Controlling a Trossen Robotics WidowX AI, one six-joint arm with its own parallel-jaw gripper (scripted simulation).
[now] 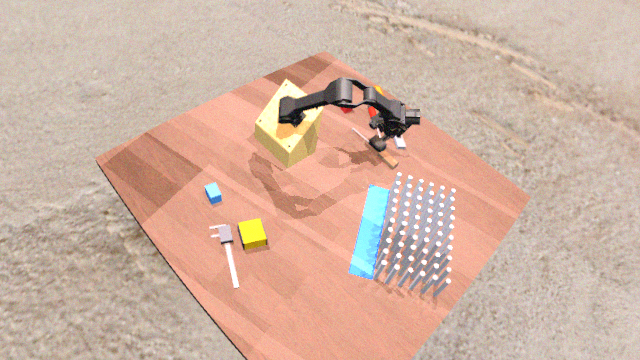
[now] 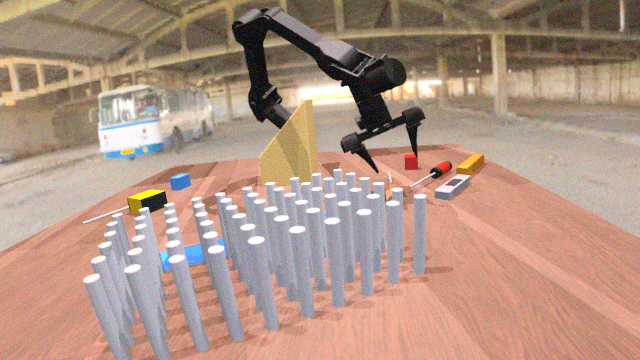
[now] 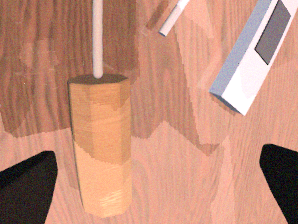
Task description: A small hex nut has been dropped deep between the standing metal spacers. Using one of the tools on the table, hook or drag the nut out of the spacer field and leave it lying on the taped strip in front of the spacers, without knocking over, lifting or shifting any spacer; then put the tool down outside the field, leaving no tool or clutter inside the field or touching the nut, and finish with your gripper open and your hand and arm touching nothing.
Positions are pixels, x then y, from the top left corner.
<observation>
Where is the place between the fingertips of the gripper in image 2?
At 397, 164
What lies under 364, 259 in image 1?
A blue taped strip.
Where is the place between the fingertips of the gripper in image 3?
At 163, 160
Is the gripper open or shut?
Open.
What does the gripper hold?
Nothing.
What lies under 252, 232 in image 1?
A yellow block.
</observation>
